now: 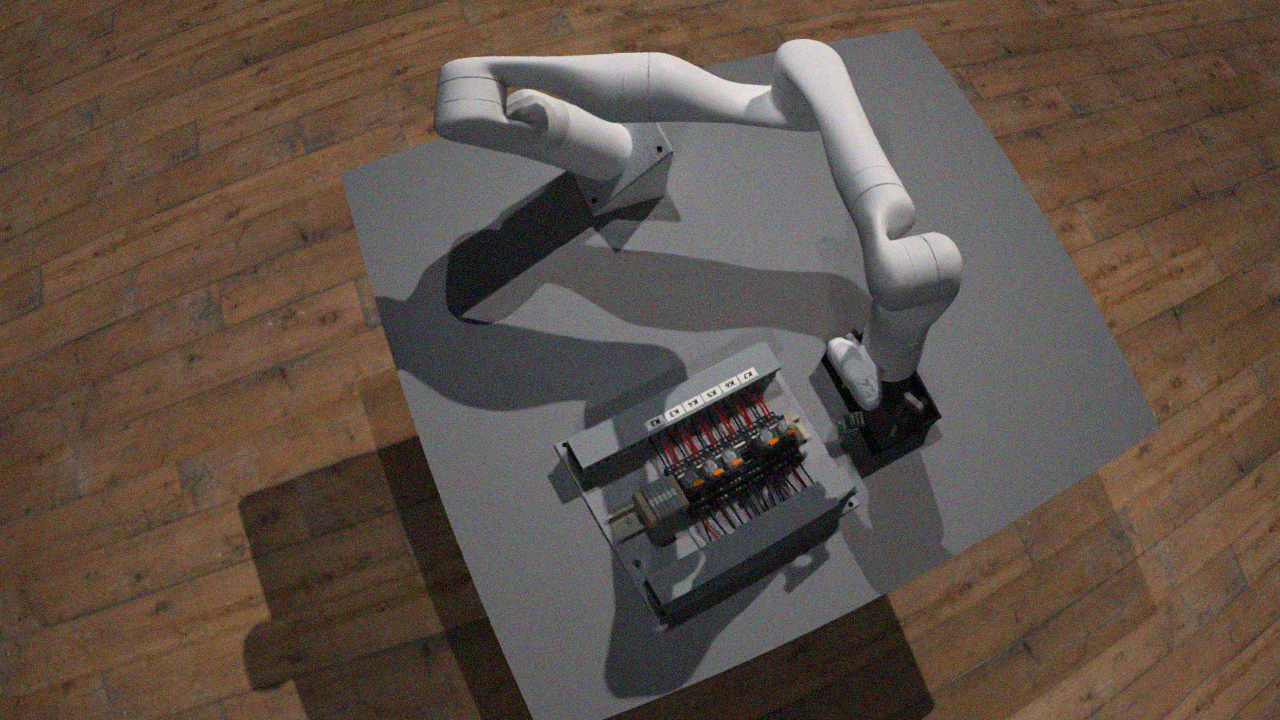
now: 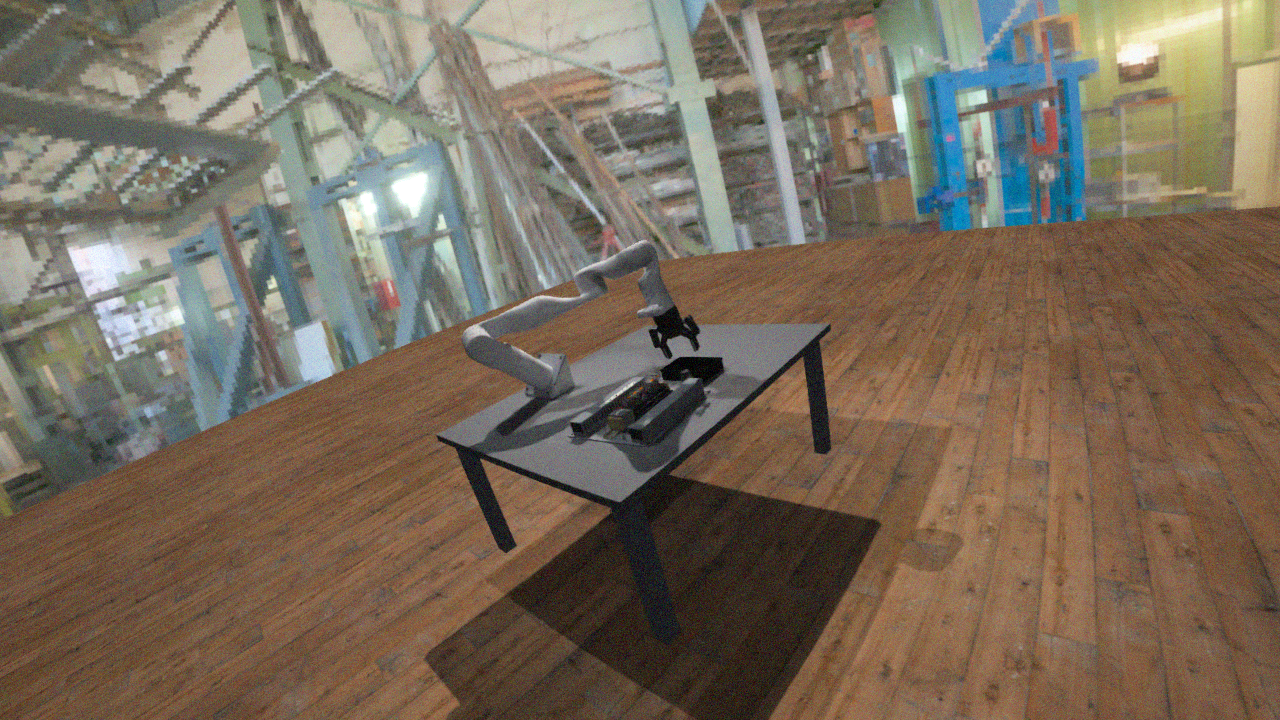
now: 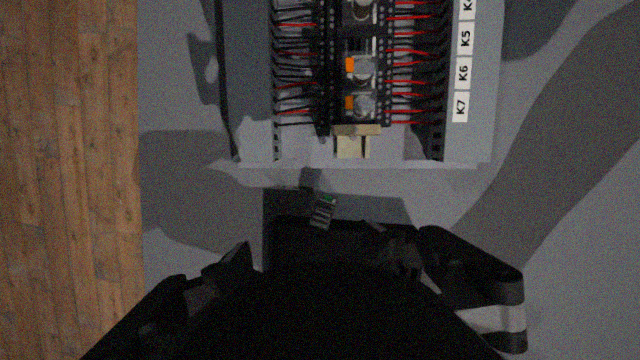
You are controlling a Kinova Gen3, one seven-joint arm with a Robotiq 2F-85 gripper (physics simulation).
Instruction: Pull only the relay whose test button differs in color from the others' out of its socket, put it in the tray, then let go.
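Seen in the pictures: gripper, fingertip midpoint: (image 2: 683, 354) (image 3: 307, 242); arm's base, link origin: (image 1: 606, 151) (image 2: 544, 377).
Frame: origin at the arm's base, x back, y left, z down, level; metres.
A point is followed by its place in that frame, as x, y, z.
Note:
The relay with the green button (image 1: 848, 424) @(-0.515, 0.098, 0.019) (image 3: 323, 212) @(-0.512, 0.107, 0.016) is out of its socket. It shows tilted at the tray's side facing the board, overlapping the rim; I cannot tell how it is supported. The black tray (image 1: 909, 437) @(-0.571, 0.186, 0.046) (image 2: 711, 368) @(-0.571, 0.168, 0.031) (image 3: 345, 220) @(-0.488, 0.128, 0.055) stands beside the board's K7 end. My gripper (image 2: 680, 351) @(-0.520, 0.114, -0.038) (image 3: 307, 242) @(-0.520, 0.114, -0.038) is open and empty, above the tray. The socket at K5 (image 3: 358, 44) @(-0.481, -0.055, 0.032) is empty. Relays with orange buttons sit in their sockets, among them K6 (image 3: 361, 69) @(-0.482, -0.018, -0.012) and K7 (image 3: 360, 105) @(-0.482, 0.009, -0.012). The tray's inside is largely hidden or dark.
The board carries two grey wire ducts (image 1: 747, 541) @(-0.586, -0.108, 0.013) (image 3: 472, 140) @(-0.379, 0.035, 0.013), with red and black wires between them and the sockets. A beige end clamp (image 3: 350, 145) @(-0.485, 0.040, 0.052) is beside K7. A larger grey-brown block (image 1: 662, 503) @(-0.492, -0.179, 0.009) stands at the board's other end. The arm reaches over the grey table (image 1: 1011, 295) @(-0.465, 0.506, 0.056).

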